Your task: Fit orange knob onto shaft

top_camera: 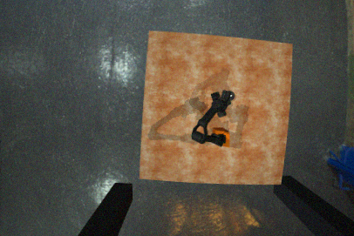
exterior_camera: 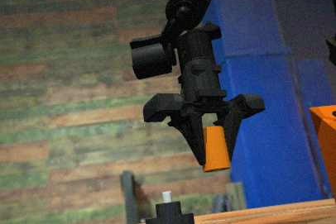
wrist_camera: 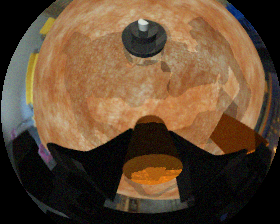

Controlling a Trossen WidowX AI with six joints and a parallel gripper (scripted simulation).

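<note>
Now: gripper tip 3 cm below the orange knob. The rest, counted from my gripper tip: dark round pedestal: 14 cm to the right, 6 cm ahead, 5 cm below.
</note>
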